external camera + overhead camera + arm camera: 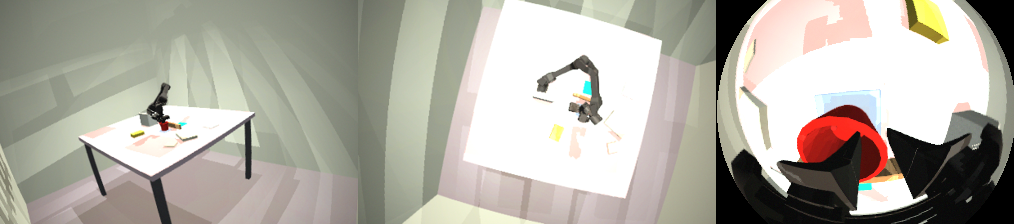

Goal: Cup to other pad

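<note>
The red cup is 3 cm ahead of my gripper tip. Also, from my gripper tip: wooden bar: 4 cm ahead, 9 cm to the left, 2 cm below; cyan pad: 6 cm ahead, 18 cm to the left, 4 cm below; pale blue pad: 3 cm ahead, 4 cm below.
</note>
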